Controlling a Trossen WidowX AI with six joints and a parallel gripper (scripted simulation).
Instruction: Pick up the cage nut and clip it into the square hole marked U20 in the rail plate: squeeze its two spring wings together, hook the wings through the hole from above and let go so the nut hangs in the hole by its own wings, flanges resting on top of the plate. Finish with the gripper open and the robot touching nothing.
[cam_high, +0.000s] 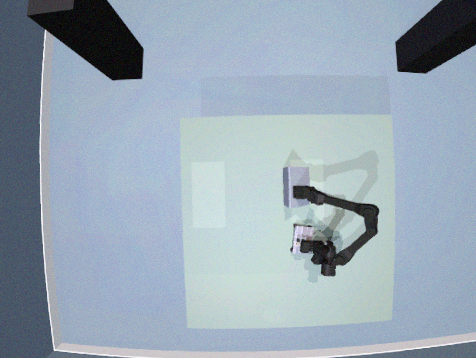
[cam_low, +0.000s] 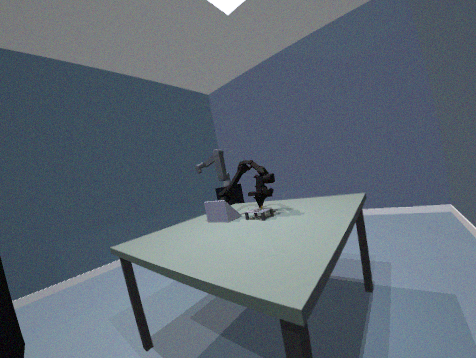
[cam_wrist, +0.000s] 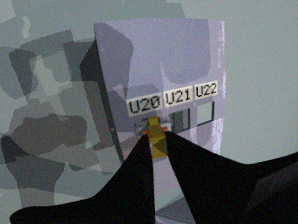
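Right now the cage nut is 1 cm below my gripper tip.
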